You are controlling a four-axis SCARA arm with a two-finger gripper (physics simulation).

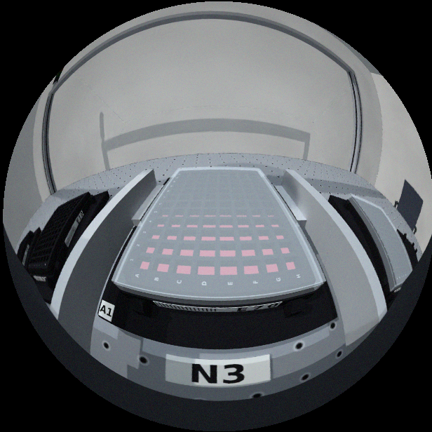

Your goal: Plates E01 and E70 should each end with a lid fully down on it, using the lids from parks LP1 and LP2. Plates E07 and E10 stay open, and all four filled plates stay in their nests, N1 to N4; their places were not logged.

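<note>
My gripper is shut on a clear lid, with one finger along each long side. The lid lies level over plate E70 in nest N3, and the pink wells show through it. The plate's label shows just under the lid's front edge. Whether the lid is seated all the way down is hard to tell from this angle. At the right, beyond the finger, a plate with a clear lid shows in part. At the left, a dark plate shows in part, its label too small to read.
The N3 nest label is at the front, with an A1 tag at the nest's left corner. The neighbouring plates stand close outside both fingers. A dark panel stands at the far right. A pale wall with a grey frame rises behind.
</note>
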